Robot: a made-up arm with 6 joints.
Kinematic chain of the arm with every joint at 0, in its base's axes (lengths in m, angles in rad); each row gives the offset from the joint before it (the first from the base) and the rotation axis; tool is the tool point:
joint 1: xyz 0 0 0.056 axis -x
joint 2: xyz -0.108 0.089 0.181 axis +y
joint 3: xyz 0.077 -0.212 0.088 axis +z
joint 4: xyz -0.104 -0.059 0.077 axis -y
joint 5: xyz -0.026 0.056 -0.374 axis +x
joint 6: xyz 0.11 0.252 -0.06 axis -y
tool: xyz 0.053 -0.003 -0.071
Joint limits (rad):
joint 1: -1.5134..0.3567
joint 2: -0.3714..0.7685
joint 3: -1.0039..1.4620
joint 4: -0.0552..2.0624
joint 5: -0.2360..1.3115
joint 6: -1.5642..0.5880
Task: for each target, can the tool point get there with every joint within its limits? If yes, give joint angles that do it. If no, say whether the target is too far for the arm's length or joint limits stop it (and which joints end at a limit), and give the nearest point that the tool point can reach.
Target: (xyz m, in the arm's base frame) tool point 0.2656 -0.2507 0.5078
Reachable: yes | joints -0.5379 -0.0595 -0.4575 1.5427 0.6111 0.3224
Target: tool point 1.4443 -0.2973 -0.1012
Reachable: no: too far | nearest point 0.6084 -0.2497 -0.0738 | short by 0.838 m
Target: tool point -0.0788 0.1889 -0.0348
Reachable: yes | joints -0.3092 0.4178 0.2122 0.3802 0.0430 -0.9458
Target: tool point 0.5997 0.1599 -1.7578
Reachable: no: too far | nearest point 0.3729 0.0274 -0.3642 | short by 1.418 m
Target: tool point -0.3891 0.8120 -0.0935
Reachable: no: joint limits stop it (at a limit: joint 1, joint 2, joint 3, joint 5) | nearest point -0.2168 0.4388 0.1639 | short by 0.485 m
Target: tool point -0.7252 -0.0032 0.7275
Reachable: no: joint limits stop it (at a limit: joint 2, joint 3, joint 4) | nearest point -0.4423 -0.0029 0.6668 | short by 0.289 m
